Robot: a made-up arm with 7 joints. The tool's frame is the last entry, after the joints.
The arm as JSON. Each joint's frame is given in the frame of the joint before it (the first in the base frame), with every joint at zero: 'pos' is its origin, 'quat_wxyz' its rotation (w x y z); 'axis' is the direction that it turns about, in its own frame. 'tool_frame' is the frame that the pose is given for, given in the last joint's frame.
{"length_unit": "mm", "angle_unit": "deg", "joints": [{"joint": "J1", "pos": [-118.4, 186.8, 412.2], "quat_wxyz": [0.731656, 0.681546, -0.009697, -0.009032], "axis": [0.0, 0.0, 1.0]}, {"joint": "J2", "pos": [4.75, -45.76, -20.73], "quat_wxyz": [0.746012, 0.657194, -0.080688, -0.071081], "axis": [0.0, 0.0, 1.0]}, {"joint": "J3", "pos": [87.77, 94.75, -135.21], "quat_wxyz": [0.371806, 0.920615, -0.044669, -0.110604], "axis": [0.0, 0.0, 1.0]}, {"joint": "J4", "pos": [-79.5, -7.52, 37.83], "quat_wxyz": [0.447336, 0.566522, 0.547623, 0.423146], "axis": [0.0, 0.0, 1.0]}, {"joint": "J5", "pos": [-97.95, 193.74, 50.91], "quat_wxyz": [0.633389, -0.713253, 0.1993, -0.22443], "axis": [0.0, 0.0, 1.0]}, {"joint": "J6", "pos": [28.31, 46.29, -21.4], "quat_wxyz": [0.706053, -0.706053, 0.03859, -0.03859], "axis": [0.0, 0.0, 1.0]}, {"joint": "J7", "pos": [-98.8, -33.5, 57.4], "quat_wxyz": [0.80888, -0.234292, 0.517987, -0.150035], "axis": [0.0, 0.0, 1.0]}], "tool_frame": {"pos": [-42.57, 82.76, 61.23], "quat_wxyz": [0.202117, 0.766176, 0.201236, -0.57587]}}
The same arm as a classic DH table. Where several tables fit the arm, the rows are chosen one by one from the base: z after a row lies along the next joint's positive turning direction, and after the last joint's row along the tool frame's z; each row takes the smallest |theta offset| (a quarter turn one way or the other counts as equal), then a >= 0, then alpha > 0; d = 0 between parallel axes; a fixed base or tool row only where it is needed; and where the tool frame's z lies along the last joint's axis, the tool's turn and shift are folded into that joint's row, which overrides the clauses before.
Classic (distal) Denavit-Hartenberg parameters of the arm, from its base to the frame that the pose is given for. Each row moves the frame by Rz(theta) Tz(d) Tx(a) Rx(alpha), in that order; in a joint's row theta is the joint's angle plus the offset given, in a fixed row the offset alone. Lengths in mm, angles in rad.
base (fixed): theta0 -0.0266, d 425.2, a -123.3, alpha 1.4999
J1: theta0 -0.2153, d -210.2, a 14.5, alpha 1.4473
J2: theta0 -0.3105, d -207.0, a 51.4, alpha 2.3449
J3: theta0 1.2854, d -147.5, a -11.1, alpha 1.8149
J4: theta0 -0.6238, d -20.6, a -191.6, alpha -1.6678
J5: theta0 -0.1773, d 81.2, a 23.1, alpha -1.5708
J6: theta0 -1.3294, d 145.8, a 8.9, alpha -1.2094
J7: theta0 -0.0138, d -52.8, a -92.4, alpha 1.8287
tool (fixed): theta0 -1.4901, d -11.5, a 0.0, alpha 0.0000

